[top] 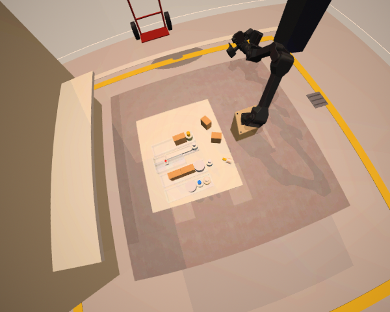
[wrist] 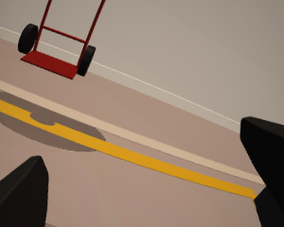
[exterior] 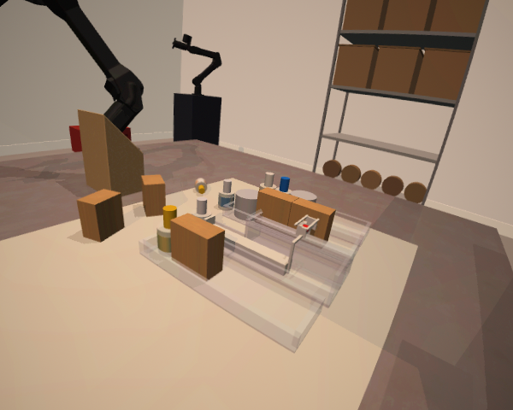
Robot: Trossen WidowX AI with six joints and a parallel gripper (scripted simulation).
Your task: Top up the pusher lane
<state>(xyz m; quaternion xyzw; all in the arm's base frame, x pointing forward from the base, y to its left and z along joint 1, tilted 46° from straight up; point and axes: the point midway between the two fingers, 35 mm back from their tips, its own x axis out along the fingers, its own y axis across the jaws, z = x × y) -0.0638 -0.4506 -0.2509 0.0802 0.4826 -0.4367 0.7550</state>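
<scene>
The pale pusher bar lies 620 mm to the left of my gripper tip, 500 mm ahead of it and 230 mm below it. From my gripper tip the other things lie so: sprung lane: 630 mm to the left, 530 mm ahead, 260 mm below.
</scene>
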